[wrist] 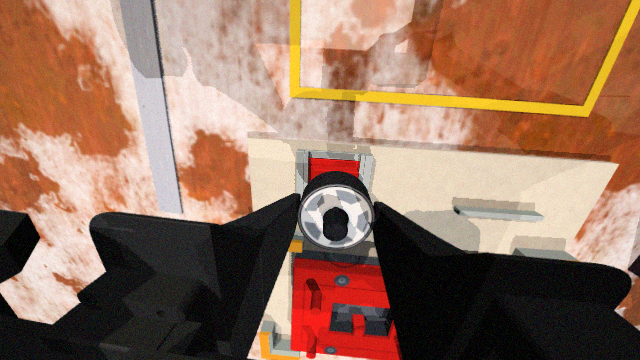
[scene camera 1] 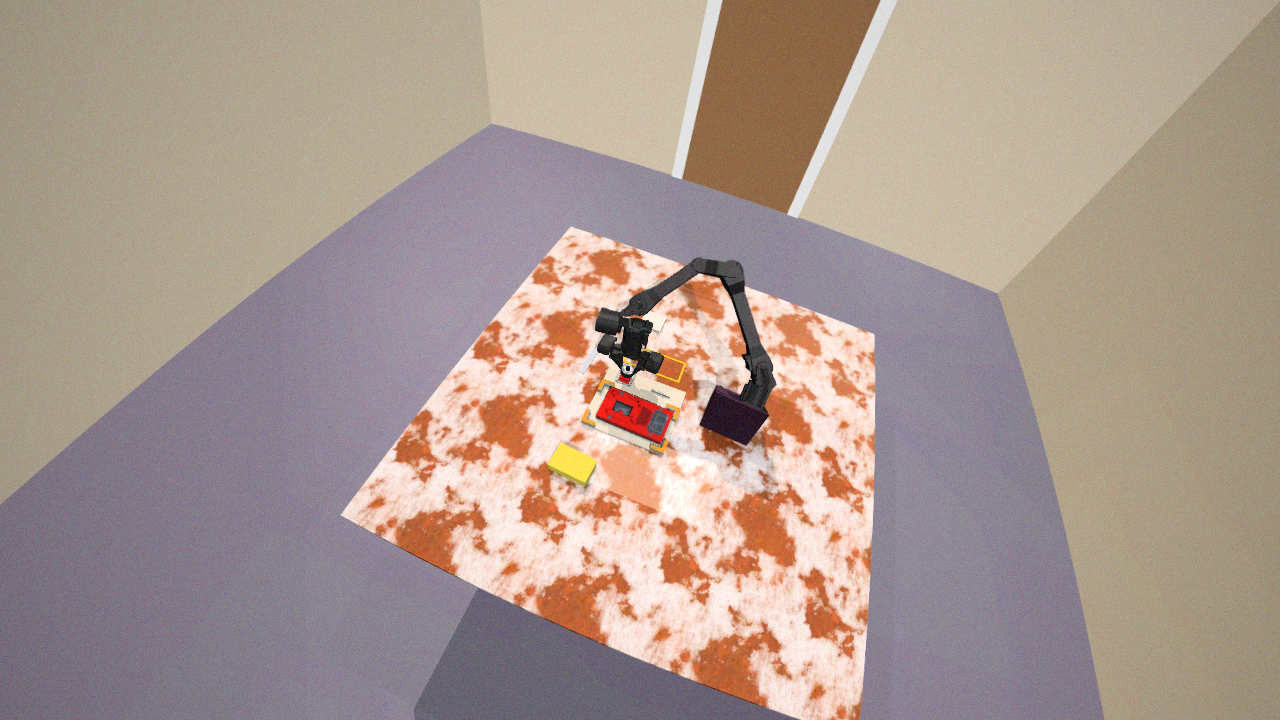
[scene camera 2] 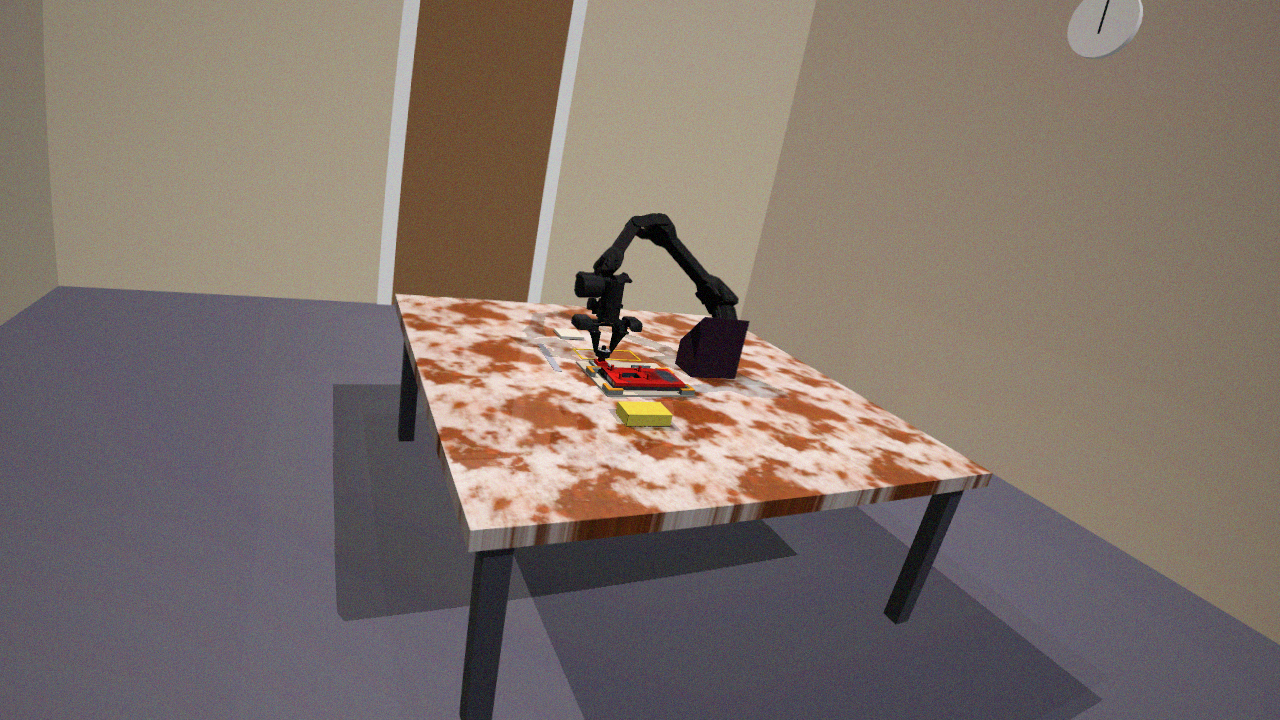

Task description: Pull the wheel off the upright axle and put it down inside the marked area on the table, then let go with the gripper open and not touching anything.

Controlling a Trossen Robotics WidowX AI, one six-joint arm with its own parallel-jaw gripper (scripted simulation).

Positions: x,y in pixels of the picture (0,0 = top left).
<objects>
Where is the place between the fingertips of my gripper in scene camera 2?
602,353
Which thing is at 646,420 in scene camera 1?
A red fixture.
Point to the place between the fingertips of my gripper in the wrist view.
At 336,205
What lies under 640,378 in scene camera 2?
A red fixture.
</objects>
